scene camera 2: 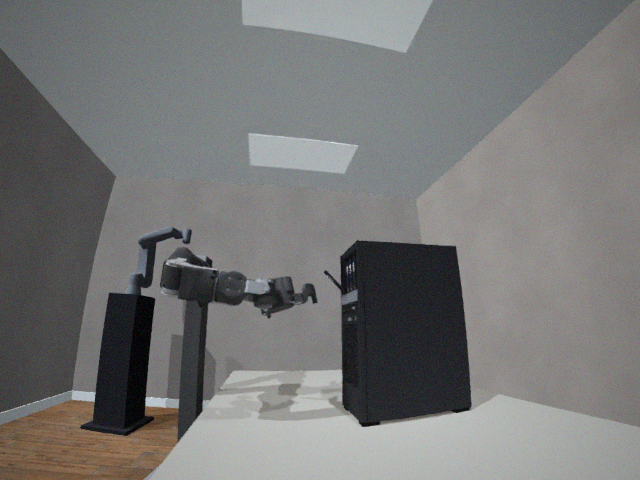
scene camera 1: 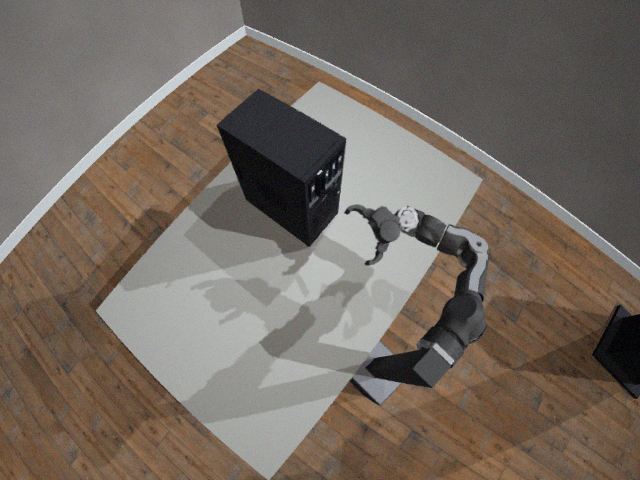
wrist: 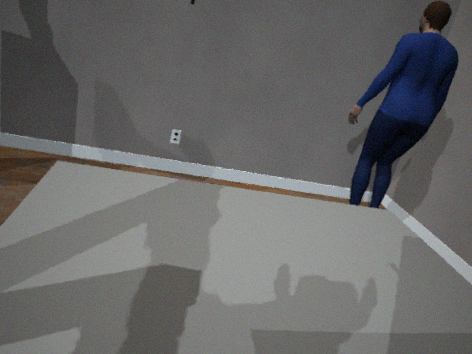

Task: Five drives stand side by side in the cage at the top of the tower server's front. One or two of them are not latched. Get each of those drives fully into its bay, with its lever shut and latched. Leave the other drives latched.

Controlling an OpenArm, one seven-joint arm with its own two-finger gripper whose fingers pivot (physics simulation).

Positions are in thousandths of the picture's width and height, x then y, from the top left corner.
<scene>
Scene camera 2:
my gripper: 454, 630
black tower server: 632, 722
arm post: 304, 703
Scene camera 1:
my gripper: 555, 495
black tower server: 430, 314
arm post: 663, 766
</scene>
